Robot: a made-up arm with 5 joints.
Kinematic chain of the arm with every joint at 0, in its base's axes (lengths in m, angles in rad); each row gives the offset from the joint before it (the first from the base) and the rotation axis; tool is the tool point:
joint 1: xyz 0 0 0.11 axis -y
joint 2: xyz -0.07 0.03 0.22 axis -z
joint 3: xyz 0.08 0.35 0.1 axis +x
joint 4: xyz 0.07 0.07 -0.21 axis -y
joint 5: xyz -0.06 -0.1 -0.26 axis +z
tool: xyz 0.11 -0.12 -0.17
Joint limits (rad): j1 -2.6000..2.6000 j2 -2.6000..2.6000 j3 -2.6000..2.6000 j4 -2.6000..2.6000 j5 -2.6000..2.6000
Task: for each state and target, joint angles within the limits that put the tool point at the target. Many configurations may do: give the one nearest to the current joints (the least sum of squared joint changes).
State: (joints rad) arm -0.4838 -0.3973 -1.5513 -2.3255 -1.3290
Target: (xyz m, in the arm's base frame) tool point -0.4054 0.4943 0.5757
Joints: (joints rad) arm -0.0336 -0.6008 -1.7015 -2.3951 -1.3790
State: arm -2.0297 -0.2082 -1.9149 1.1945 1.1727
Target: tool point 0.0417 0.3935 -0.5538
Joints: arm -2.3910 -0.3584 -2.3252 1.2113 0.9121
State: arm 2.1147 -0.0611 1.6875 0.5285 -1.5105
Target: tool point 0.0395 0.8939 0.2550
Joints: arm 2.2133 0.0851 1.1051 0.2274 -1.4249
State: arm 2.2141 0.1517 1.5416 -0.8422 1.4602
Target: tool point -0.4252 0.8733 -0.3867
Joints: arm 2.1705 -0.0267 2.0039 -0.7001 1.5265
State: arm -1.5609 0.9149 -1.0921 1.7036 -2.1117
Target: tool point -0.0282 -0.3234 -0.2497
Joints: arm -1.7030 0.6562 -0.7892 1.4740 -2.2170
